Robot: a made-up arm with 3 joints.
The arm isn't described. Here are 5 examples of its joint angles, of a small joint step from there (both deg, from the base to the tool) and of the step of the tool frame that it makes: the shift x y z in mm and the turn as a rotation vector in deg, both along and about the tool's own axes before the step.
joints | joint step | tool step
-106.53 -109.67 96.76 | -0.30 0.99 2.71 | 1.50 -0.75 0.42 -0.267 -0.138 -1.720
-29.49 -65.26 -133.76 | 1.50 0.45 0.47 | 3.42 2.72 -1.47 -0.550 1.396 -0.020
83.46 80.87 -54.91 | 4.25 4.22 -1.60 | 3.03 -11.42 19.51 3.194 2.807 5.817
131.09 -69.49 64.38 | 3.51 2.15 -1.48 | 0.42 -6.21 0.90 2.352 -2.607 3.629
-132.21 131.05 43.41 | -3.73 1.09 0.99 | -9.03 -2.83 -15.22 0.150 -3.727 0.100
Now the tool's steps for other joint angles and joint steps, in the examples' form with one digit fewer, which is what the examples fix.
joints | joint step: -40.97 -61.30 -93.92 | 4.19 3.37 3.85
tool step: -3.8 11.1 -0.3 -3.54 2.24 -0.48
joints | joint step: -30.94 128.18 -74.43 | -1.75 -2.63 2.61
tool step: 6.4 1.1 -9.0 -1.65 0.60 -5.24
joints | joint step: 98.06 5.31 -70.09 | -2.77 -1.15 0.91
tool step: -6.5 -3.4 -6.1 0.75 -2.67 -2.06
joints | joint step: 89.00 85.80 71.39 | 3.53 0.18 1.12
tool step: 2.9 10.4 22.2 -3.43 0.85 -0.94
